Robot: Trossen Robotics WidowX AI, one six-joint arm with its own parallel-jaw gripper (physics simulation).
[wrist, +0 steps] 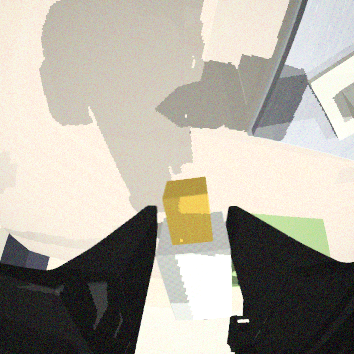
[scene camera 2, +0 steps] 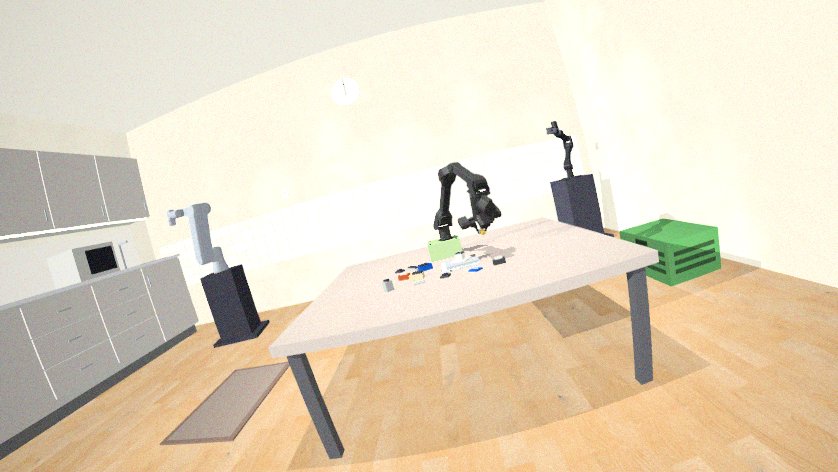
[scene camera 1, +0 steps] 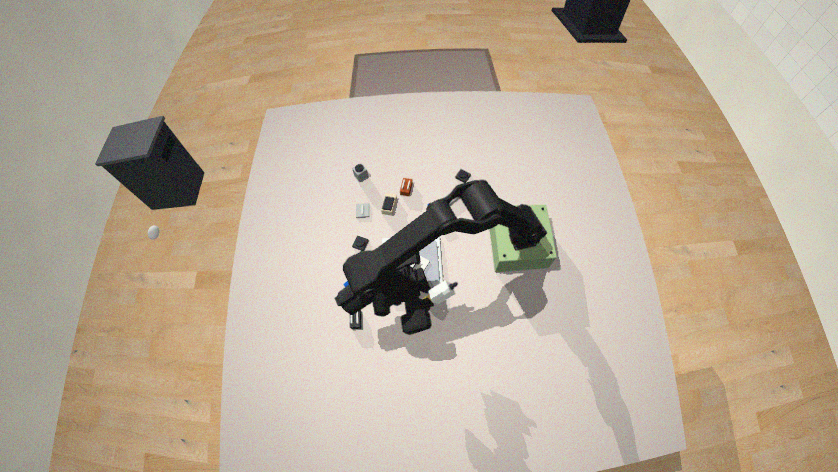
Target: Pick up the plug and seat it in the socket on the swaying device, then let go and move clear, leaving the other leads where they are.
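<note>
My gripper is shut on the plug, a pale grey-white block with a yellow tip that projects past the black fingertips. The yellow tip also shows below the gripper in scene camera 2. The plug is held above the table beside the device. The device is a pale blue-grey tray with raised edges, at the upper right in the wrist view. It carries a square white housing with a grey recess, cut off by the frame's edge. The arm hides much of the device in scene camera 1. Which small parts are leads is unclear.
The arm stands on a green base. Small items on the table include a red block, a cream-and-black block, a grey cylinder and a dark block.
</note>
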